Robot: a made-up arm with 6 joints.
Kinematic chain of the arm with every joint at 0, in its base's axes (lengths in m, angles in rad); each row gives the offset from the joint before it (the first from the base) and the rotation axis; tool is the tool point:
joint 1: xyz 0 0 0.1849 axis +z
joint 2: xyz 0 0.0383 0 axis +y
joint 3: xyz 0 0 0.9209 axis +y
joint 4: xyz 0 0 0.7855 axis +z
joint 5: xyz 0 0 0 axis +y
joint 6: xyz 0 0 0.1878 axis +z
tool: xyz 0 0 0
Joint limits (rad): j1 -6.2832..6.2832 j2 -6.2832..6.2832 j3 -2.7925..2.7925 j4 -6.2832..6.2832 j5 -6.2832..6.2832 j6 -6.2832..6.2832
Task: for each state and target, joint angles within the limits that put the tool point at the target. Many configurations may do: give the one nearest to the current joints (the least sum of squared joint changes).
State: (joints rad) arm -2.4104 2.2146 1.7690 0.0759 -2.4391 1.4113
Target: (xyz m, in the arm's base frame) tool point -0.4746 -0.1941 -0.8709
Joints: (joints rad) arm -2.7882 2.0972 1.6800 0.1639 -2.4102 1.4113
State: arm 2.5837 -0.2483 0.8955 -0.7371 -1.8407 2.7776
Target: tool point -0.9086 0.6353 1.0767
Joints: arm 2.3814 0.3915 1.2978 -0.7816 -1.8441 2.7776
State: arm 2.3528 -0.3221 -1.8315 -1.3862 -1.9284 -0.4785
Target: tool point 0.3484 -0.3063 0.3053
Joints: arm 2.8522 -0.4180 -2.5464 -1.0946 -1.9369 -0.4785
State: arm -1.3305 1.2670 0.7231 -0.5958 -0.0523 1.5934
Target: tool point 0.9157 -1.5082 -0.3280
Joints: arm -1.0519 1.6014 0.5047 -0.5962 -0.0848 1.5934
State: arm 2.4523 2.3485 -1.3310 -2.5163 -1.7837 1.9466
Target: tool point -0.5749 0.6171 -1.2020
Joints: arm 2.1674 2.8950 -0.8525 -2.6354 -1.6716 1.9466
